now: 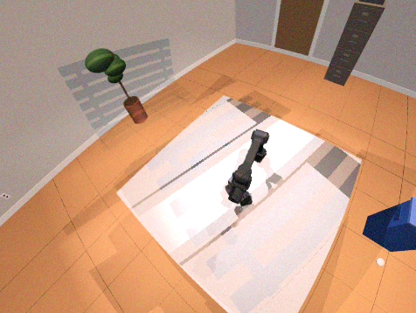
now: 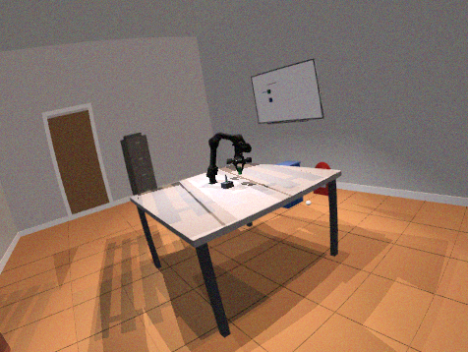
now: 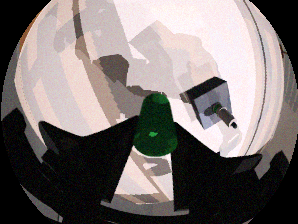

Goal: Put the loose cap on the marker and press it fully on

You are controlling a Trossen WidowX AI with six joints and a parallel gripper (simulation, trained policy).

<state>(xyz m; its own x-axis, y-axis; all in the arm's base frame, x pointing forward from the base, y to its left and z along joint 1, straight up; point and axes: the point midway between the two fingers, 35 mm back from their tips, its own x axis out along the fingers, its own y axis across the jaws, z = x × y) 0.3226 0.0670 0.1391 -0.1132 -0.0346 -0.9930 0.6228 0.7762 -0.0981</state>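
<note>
Right now my gripper tip is 9 cm to the left of the grey holder block, 8 cm above it and 7 cm past it. Also, from my gripper tip: green cap (1 cm ahead, 1 cm above).
</note>
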